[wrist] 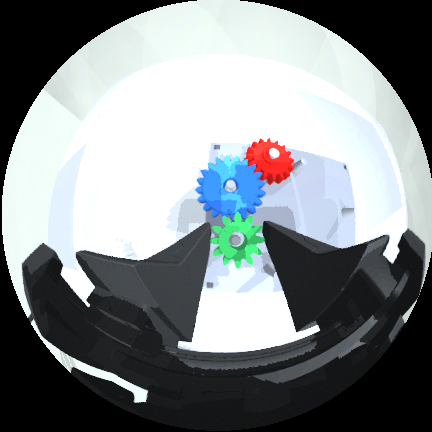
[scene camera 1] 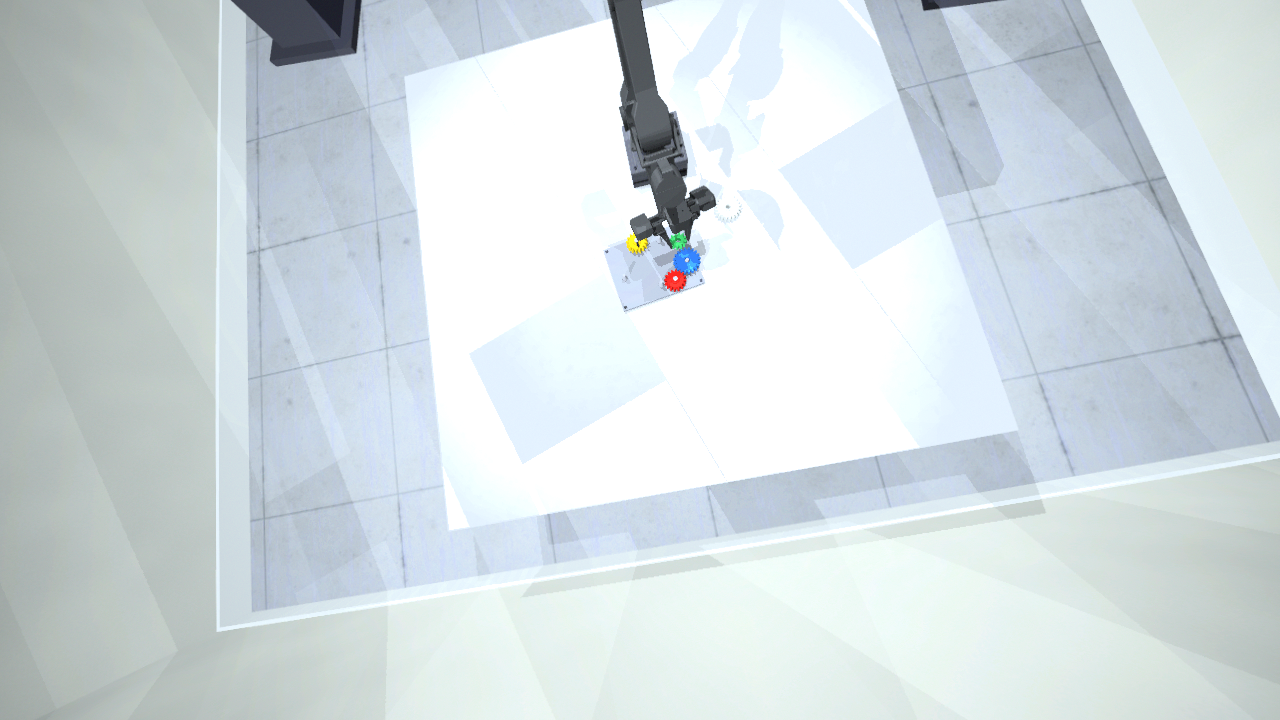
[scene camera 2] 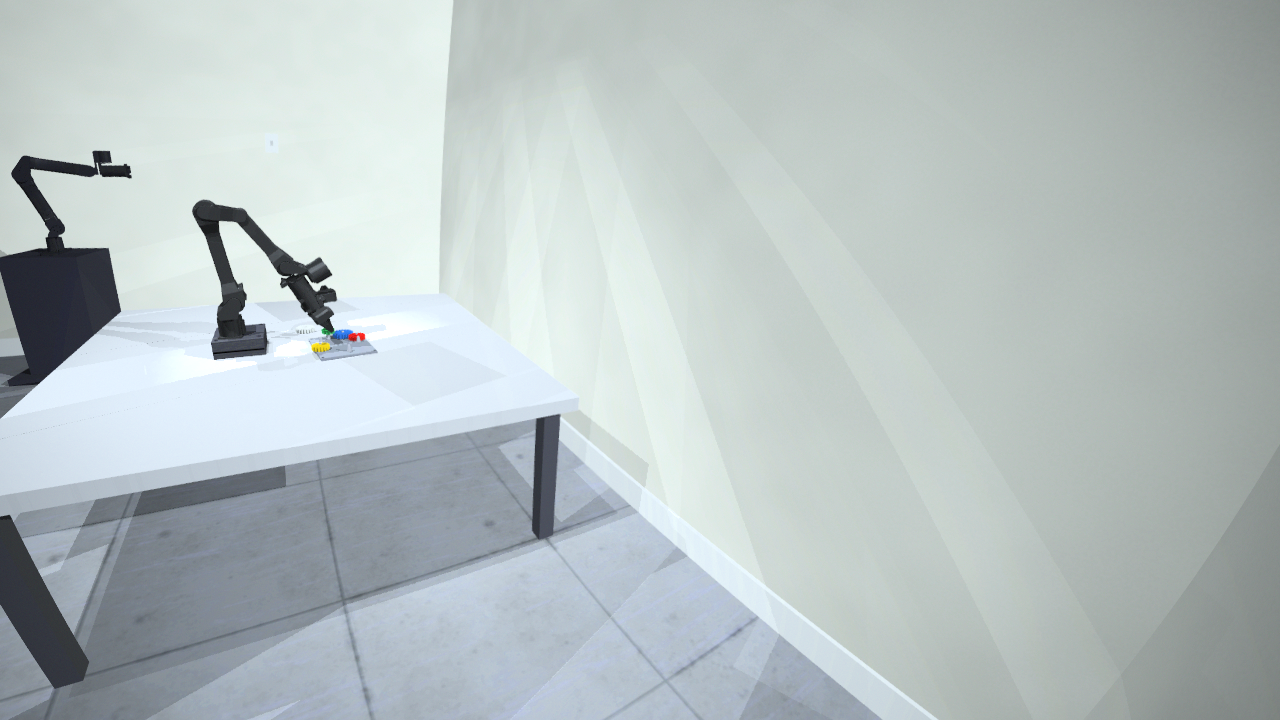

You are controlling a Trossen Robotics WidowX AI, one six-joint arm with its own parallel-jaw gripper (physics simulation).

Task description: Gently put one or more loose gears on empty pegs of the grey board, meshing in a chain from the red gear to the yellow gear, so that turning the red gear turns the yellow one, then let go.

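Frame: origin at the arm's base, x up, y left, z back, level; metres.
Seen in the pictures: gripper, fingertip midpoint: (wrist: 236, 227) (scene camera 1: 679, 244) (scene camera 2: 331, 329); arm's base, link origin: (scene camera 2: 232, 335).
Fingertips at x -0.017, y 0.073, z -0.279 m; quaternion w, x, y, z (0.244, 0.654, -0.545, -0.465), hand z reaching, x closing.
Offsets run from my fingertips to a thing's top centre.
My gripper (scene camera 1: 679, 242) (scene camera 2: 331, 331) (wrist: 236, 227) is shut on the green gear @[dy -0.003, dx +0.005, dz +0.009 m] (scene camera 1: 677, 240) (scene camera 2: 327, 332) (wrist: 226, 246), over the grey board @[dy -0.070, dx -0.008, dz -0.031 m] (scene camera 1: 644, 293) (scene camera 2: 345, 355) (wrist: 325, 187). The green gear's teeth appear to meet or overlap the blue gear's edge in the wrist view; whether it sits down on a peg I cannot tell. The blue gear @[dy +0.016, dx -0.014, dz -0.035 m] (scene camera 1: 681, 265) (scene camera 2: 342, 334) (wrist: 212, 192) is on a peg, its teeth against the red gear @[dy -0.015, dx -0.014, dz -0.081 m] (scene camera 1: 671, 284) (scene camera 2: 357, 337) (wrist: 262, 162). The yellow gear @[dy -0.105, dx -0.013, dz +0.025 m] (scene camera 1: 637, 245) (scene camera 2: 320, 347) is at the board's arm-side corner.
A white gear @[dy +0.125, dx -0.022, dz +0.098 m] (scene camera 1: 729, 214) (scene camera 2: 305, 331) lies on the table beside the board, near the arm. Bare pegs stand on the board: one peg @[dy -0.050, dx -0.010, dz -0.087 m] (wrist: 301, 163) beside the red gear, another peg @[dy -0.139, dx -0.010, dz -0.062 m] (wrist: 347, 210) at the far side. A second arm (scene camera 2: 62, 162) stands on a dark pedestal beyond the table.
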